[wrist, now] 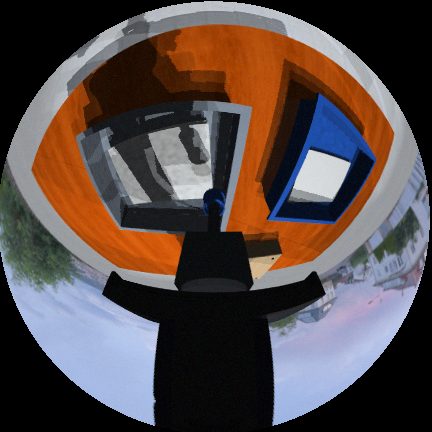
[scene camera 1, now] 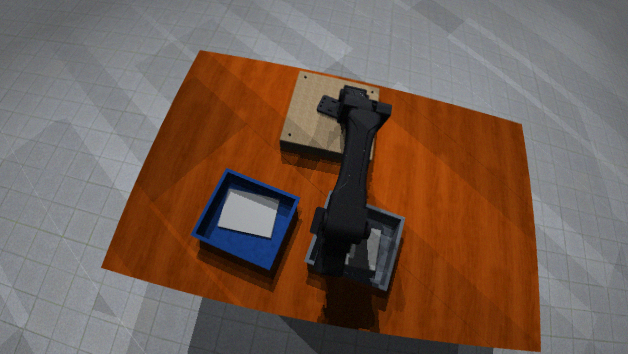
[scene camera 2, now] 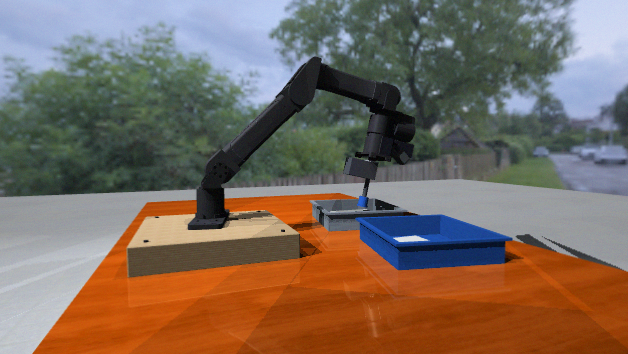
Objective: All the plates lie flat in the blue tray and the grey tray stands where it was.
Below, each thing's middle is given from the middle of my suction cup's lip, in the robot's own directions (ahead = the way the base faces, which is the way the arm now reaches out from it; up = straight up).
I see the grey tray point(scene camera 1: 391, 225) 9 cm to the left of my suction cup and 4 cm below it. From my suction cup the other things lie so: blue tray point(scene camera 2: 452, 243) 7 cm ahead, 23 cm to the right, 4 cm below.
